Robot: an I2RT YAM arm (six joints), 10 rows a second.
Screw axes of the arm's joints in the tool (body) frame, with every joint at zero. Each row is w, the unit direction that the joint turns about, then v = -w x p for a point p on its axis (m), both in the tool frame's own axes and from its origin. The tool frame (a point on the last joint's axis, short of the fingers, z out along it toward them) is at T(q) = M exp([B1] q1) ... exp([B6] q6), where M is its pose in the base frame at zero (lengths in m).
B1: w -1 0 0 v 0 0.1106 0
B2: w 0 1 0 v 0.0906 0 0.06
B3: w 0 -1 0 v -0.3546 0 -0.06
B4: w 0 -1 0 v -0.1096 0 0
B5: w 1 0 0 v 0 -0.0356 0
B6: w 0 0 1 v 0 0 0
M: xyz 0.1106 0 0.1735 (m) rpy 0 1.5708 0 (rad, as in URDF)
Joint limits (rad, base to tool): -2.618..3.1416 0..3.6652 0..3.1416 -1.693..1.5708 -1.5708..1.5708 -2.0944..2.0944
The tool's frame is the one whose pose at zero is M.
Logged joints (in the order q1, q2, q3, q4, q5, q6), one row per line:
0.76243, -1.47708, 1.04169, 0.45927, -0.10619, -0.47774
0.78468, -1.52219, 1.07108, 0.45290, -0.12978, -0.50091
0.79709, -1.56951, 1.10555, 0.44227, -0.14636, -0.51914
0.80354, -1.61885, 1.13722, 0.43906, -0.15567, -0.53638
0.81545, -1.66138, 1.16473, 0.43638, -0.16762, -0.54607
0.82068, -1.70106, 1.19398, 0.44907, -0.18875, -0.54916
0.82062, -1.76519, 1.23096, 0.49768, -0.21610, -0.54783
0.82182, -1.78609, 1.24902, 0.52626, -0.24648, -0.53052
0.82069, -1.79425, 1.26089, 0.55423, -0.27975, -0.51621
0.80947, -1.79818, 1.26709, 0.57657, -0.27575, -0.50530
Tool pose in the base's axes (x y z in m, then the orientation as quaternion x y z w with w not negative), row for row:
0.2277, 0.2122, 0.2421, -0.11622, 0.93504, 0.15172, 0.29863
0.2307, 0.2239, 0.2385, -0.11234, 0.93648, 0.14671, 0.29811
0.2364, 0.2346, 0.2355, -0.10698, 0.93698, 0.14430, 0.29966
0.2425, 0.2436, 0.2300, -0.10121, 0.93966, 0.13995, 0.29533
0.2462, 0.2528, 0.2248, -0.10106, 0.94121, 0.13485, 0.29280
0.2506, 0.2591, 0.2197, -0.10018, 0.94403, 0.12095, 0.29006
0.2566, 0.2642, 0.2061, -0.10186, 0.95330, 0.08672, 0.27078
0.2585, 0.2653, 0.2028, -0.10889, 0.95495, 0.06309, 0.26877
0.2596, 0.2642, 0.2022, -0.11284, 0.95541, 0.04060, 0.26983
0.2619, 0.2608, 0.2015, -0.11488, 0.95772, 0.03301, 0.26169
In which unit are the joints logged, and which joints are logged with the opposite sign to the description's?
The joints are logged in radians. Opposite sign: q2, q4, q5, q6.
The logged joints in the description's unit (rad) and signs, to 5 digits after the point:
0.76243, 1.47708, 1.04169, -0.45927, 0.10619, 0.47774
0.78468, 1.52219, 1.07108, -0.45290, 0.12978, 0.50091
0.79709, 1.56951, 1.10555, -0.44227, 0.14636, 0.51914
0.80354, 1.61885, 1.13722, -0.43906, 0.15567, 0.53638
0.81545, 1.66138, 1.16473, -0.43638, 0.16762, 0.54607
0.82068, 1.70106, 1.19398, -0.44907, 0.18875, 0.54916
0.82062, 1.76519, 1.23096, -0.49768, 0.21610, 0.54783
0.82182, 1.78609, 1.24902, -0.52626, 0.24648, 0.53052
0.82069, 1.79425, 1.26089, -0.55423, 0.27975, 0.51621
0.80947, 1.79818, 1.26709, -0.57657, 0.27575, 0.50530

